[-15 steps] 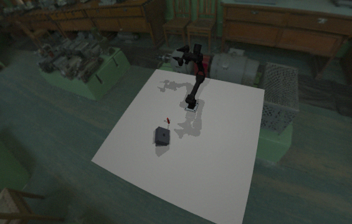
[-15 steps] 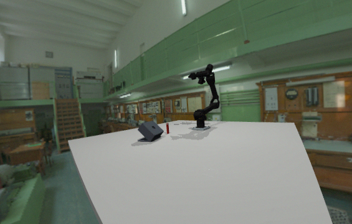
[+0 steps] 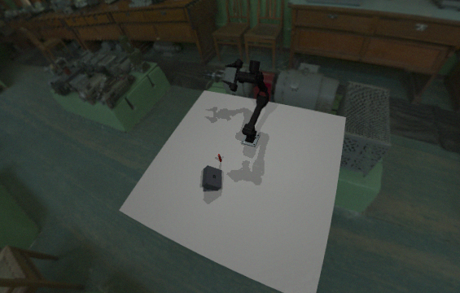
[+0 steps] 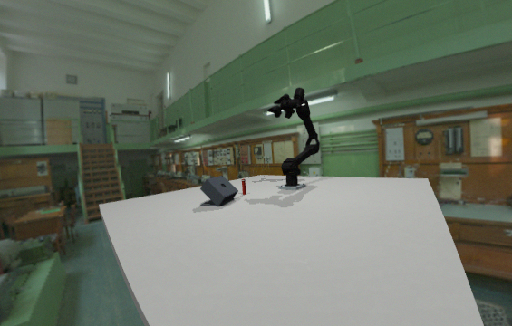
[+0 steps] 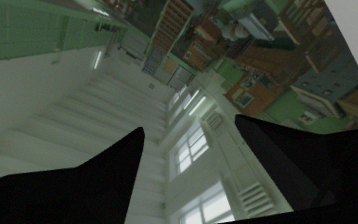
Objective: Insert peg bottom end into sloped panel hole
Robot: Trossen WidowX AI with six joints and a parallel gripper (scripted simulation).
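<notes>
My gripper tip is 45 cm above the red square peg, 32 cm short of it and 6 cm to the right of it. The rest, counted from my gripper tip: sloped dark grey panel: 48 cm ahead, 45 cm below, 10 cm to the left.
</notes>
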